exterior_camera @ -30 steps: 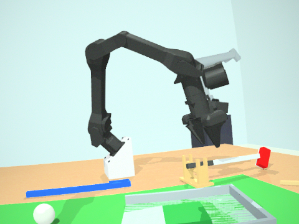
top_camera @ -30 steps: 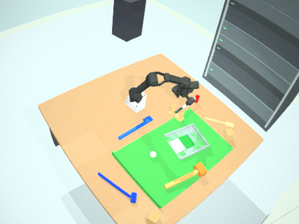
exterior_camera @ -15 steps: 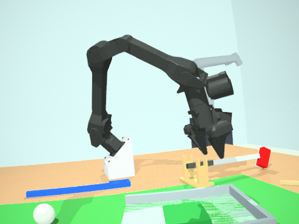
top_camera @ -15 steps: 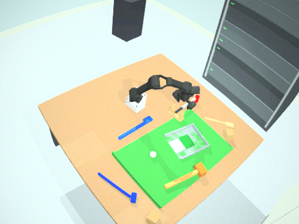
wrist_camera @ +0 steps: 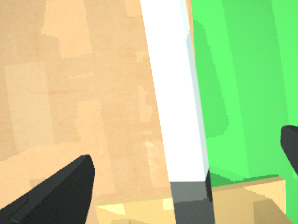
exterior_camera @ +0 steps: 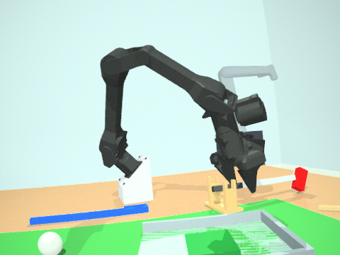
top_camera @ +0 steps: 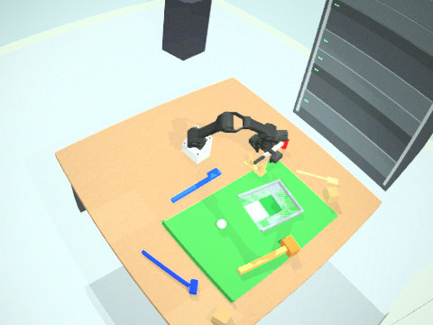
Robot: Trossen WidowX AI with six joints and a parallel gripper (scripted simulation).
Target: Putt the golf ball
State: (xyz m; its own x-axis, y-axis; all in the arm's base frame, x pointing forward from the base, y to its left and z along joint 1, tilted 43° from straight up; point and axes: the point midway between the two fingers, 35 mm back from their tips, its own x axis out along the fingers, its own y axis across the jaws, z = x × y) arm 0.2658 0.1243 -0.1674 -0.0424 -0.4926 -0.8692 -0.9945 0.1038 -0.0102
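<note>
The wooden stand is 10 mm behind my gripper tip and 60 mm to the right of it. From my gripper tip the other things lie so: red putter 70 mm to the left; white golf ball 100 mm ahead, 460 mm to the right, 10 mm below; green mat 200 mm ahead, 320 mm to the right, 40 mm below.
</note>
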